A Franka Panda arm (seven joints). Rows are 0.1 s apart.
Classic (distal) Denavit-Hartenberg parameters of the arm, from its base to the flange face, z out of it. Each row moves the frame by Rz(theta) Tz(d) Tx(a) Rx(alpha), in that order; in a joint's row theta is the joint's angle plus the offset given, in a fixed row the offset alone. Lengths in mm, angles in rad.
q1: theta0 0, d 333, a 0, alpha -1.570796
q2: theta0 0, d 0, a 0, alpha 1.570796
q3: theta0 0, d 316, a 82.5, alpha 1.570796
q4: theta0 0, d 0, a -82.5, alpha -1.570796
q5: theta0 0, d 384, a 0, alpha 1.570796
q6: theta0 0, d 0, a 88, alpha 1.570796
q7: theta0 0, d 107, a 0, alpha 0
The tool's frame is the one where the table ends.
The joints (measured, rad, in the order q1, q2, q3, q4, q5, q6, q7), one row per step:
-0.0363 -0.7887 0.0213 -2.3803 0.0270 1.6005 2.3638
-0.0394 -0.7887 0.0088 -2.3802 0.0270 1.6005 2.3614
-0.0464 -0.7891 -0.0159 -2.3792 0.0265 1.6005 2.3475
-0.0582 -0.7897 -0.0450 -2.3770 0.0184 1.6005 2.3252
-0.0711 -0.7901 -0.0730 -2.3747 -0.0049 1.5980 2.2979
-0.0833 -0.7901 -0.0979 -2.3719 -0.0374 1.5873 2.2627
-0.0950 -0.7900 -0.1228 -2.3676 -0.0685 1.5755 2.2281
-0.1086 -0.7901 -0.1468 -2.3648 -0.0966 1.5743 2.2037
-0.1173 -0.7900 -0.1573 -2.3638 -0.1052 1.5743 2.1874
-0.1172 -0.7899 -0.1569 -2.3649 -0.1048 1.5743 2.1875
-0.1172 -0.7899 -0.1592 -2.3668 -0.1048 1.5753 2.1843
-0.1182 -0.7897 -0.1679 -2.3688 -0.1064 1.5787 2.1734
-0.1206 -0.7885 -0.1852 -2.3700 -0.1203 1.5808 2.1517
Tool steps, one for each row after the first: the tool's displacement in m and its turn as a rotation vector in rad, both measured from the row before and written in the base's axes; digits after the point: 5 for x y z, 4 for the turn. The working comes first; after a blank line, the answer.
Tool pose at each row, in the base's axes (x y z in m, rotation vector in rad; the steps are taken from these numbers as rounded here):
0.30864 0.00002 0.58245 -1.1546 2.9080 0.0118
0.30853 -0.00587 0.58257 -1.1393 2.9100 0.0242
0.30798 -0.01782 0.58319 -1.1207 2.9077 0.0470
0.30673 -0.03378 0.58419 -1.1032 2.9051 0.0617
0.30446 -0.05116 0.58461 -1.0965 2.9088 0.0559
0.30083 -0.06787 0.58421 -1.1103 2.9187 0.0412
0.29655 -0.08422 0.58422 -1.1235 2.9286 0.0297
0.29261 -0.10052 0.58436 1.1160 -2.9358 -0.0148
0.29056 -0.10803 0.58427 1.1161 -2.9354 -0.0132
0.29063 -0.10774 0.58374 1.1164 -2.9343 -0.0143
0.29048 -0.10854 0.58282 1.1190 -2.9333 -0.0174
0.28985 -0.11227 0.58165 -1.1252 2.9320 0.0228
0.28792 -0.12095 0.57989 1.1361 -2.9276 -0.0220

-0.00011 -0.00589 0.00012 0.0088 -0.0004 -0.0095
-0.00055 -0.01195 0.00062 0.0169 -0.0026 -0.0105
-0.00125 -0.01596 0.00100 0.0120 -0.0042 -0.0099
-0.00227 -0.01738 0.00042 -0.0038 -0.0003 -0.0049
-0.00363 -0.01671 -0.00040 -0.0139 0.0095 0.0061
-0.00428 -0.01635 0.00001 -0.0119 0.0102 0.0057
-0.00394 -0.01630 0.00014 -0.0109 0.0018 -0.0061
-0.00205 -0.00751 -0.00009 -0.0011 0.0000 0.0002
0.00007 0.00029 -0.00053 0.0003 0.0011 0.0004
-0.00015 -0.00080 -0.00092 0.0019 0.0007 0.0018
-0.00063 -0.00373 -0.00117 0.0043 -0.0017 0.0040
-0.00193 -0.00868 -0.00176 -0.0013 0.0018 0.0075

